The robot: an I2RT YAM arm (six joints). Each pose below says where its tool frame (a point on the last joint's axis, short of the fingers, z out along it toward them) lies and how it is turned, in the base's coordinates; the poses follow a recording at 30 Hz.
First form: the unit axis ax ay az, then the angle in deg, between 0 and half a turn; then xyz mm.
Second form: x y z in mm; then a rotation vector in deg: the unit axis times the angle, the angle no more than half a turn. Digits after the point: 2 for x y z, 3 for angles.
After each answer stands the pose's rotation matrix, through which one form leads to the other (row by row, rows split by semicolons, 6 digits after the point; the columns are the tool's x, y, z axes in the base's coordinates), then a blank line. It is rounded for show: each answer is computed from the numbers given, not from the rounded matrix.
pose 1, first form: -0.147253, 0.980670, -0.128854, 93.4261, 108.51, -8.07, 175.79
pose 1, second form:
108.51, -8.07, 175.79, -13.757, 91.620, -12.038
-0.036782 -0.024413 0.999025; -0.281660 0.959425 0.013075; -0.958809 -0.280905 -0.042166

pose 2, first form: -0.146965, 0.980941, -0.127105, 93.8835, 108.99, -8.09, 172.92
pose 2, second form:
108.99, -8.09, 172.92, -13.798, 92.094, -11.933
-0.044666 -0.027115 0.998634; -0.280741 0.959689 0.013501; -0.958744 -0.279755 -0.050478

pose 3, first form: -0.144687, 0.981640, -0.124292, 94.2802, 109.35, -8.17, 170.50
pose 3, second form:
109.35, -8.17, 170.50, -13.641, 92.549, -11.718
-0.052137 -0.028686 0.998228; -0.276576 0.960902 0.013167; -0.959577 -0.275400 -0.058033

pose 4, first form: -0.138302, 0.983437, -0.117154, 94.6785, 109.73, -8.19, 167.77
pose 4, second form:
109.73, -8.19, 167.77, -13.094, 93.110, -11.092
-0.060877 -0.030341 0.997684; -0.263868 0.964468 0.013230; -0.962636 -0.262452 -0.066720

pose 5, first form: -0.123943, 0.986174, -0.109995, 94.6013, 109.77, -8.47, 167.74
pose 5, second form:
109.77, -8.47, 167.74, -11.725, 93.293, -10.406
-0.063627 -0.022394 0.997722; -0.241675 0.970336 0.006367; -0.968269 -0.240720 -0.067152

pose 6, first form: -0.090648, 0.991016, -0.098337, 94.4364, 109.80, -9.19, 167.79
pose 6, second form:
109.80, -9.19, 167.79, -8.560, 93.588, -9.287
-0.068500 0.001260 0.997650; -0.194825 0.980729 -0.014615; -0.978443 -0.195368 -0.066934

